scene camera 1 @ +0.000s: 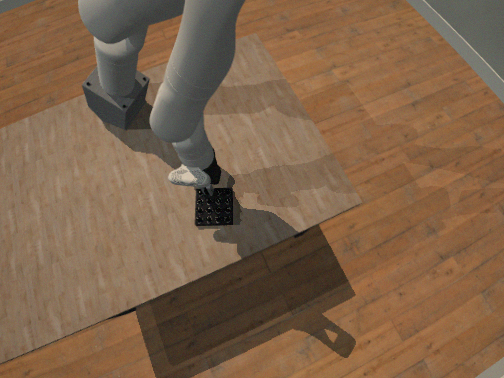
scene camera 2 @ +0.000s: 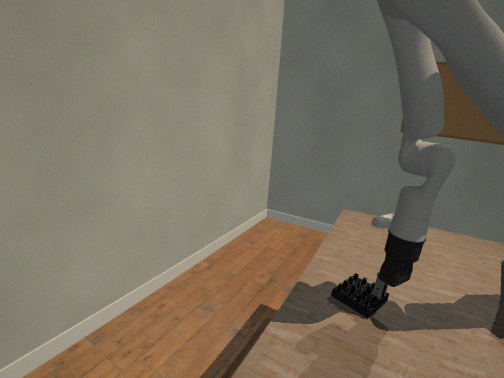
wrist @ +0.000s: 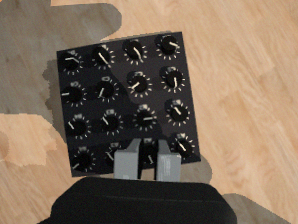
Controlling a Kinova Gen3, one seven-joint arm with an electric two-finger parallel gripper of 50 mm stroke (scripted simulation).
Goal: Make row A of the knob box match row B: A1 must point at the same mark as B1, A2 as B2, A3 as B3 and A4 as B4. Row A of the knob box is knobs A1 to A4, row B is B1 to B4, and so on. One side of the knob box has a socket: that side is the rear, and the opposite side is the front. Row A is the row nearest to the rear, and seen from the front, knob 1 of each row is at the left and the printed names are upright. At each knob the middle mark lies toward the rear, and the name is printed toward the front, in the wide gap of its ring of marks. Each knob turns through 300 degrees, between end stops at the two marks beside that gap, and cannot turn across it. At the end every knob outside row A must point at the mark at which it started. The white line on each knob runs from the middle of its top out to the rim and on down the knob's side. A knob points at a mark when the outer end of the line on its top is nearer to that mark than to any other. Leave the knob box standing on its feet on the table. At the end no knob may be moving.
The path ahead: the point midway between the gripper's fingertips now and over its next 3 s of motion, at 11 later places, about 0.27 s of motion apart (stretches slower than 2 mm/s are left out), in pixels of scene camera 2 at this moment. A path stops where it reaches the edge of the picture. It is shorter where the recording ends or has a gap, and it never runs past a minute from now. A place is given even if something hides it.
My gripper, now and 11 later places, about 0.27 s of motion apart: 378,295; 379,294; 381,293; 383,289; 384,285; 383,283; 383,283; 382,282; 382,279; 383,276; 385,274; 388,273
